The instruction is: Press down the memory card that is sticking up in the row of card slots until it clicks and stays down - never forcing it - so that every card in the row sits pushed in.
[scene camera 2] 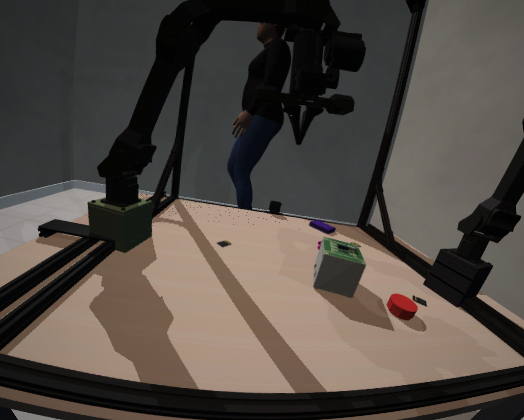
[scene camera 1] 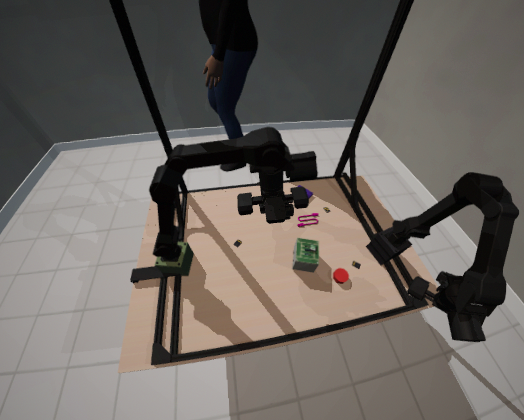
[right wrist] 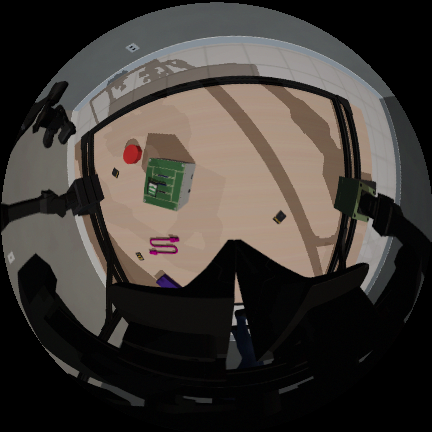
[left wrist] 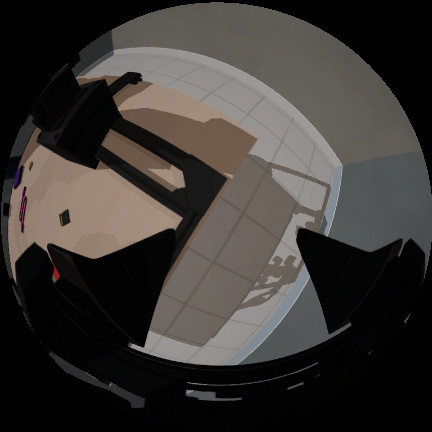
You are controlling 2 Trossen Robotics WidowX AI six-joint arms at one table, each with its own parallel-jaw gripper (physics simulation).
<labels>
My left gripper (scene camera 1: 435, 306) is open and holds nothing. My right gripper (scene camera 2: 298, 144) is shut and holds nothing.
</labels>
